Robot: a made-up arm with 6 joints.
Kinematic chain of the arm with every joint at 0, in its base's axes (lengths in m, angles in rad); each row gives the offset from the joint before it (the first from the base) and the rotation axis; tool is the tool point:
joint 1: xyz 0 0 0.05 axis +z
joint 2: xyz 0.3 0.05 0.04 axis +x
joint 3: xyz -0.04 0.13 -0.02 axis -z
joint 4: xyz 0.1 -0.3 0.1 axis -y
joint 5: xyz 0 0.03 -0.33 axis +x
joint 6: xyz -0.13 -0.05 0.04 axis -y
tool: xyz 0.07 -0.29 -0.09
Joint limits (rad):
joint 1: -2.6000..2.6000
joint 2: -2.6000..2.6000
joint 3: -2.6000..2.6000
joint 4: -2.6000..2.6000
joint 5: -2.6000..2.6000
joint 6: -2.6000..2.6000
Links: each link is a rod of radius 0.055 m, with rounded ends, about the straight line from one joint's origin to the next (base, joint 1, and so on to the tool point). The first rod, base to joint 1, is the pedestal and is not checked.
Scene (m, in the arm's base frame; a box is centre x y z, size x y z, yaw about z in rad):
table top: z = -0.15
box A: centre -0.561 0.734 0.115 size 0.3 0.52 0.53 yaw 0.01
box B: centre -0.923 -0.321 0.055 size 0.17 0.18 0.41 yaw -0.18
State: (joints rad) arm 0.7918 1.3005 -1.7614 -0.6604 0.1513 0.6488
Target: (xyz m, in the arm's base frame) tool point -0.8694 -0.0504 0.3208
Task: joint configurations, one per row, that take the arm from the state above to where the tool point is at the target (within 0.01 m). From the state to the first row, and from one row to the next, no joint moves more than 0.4 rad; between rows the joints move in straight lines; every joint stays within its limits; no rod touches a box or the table.
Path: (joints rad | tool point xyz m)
1: 1.1534 1.4797 -1.9291 -0.4594 -0.1956 0.6833 | 0.1421 0.8474 0.3911
2: 1.5151 1.6590 -2.0968 -0.2584 -0.5426 0.7177 | -0.0201 0.7158 0.5403
3: 1.8767 1.8382 -2.2646 -0.0574 -0.8895 0.7522 | -0.0686 0.5741 0.5547
4: 2.2384 2.0174 -2.4323 0.1436 -1.2365 0.7867 | -0.0959 0.4710 0.4672
5: 2.6000 2.1967 -2.6000 0.3446 -1.5834 0.8212 | -0.1452 0.3636 0.3442
6: 2.5745 2.0014 -2.5339 0.1327 -1.2397 0.8681 | -0.2122 0.3920 0.4768
7: 2.5490 1.8061 -2.4679 -0.0792 -0.8959 0.9150 | -0.3321 0.3625 0.5983
8: 2.5235 1.6107 -2.4018 -0.2912 -0.5521 0.9620 | -0.5040 0.2961 0.6511
9: 2.4980 1.4154 -2.3358 -0.5031 -0.2084 1.0089 | -0.6940 0.2378 0.5977
10: 2.4725 1.2201 -2.2697 -0.7150 0.1354 1.0559 | -0.8453 0.2359 0.4436
11: 2.4470 1.0248 -2.2037 -0.9269 0.4791 1.1028 | -0.9027 0.3155 0.2424
12: 2.3712 0.7954 -2.4018 -0.5693 0.1321 0.9354 | -0.9155 0.1212 0.3276
13: 2.2955 0.5659 -2.6000 -0.2117 -0.2150 0.7680 | -0.8694 -0.0504 0.3208

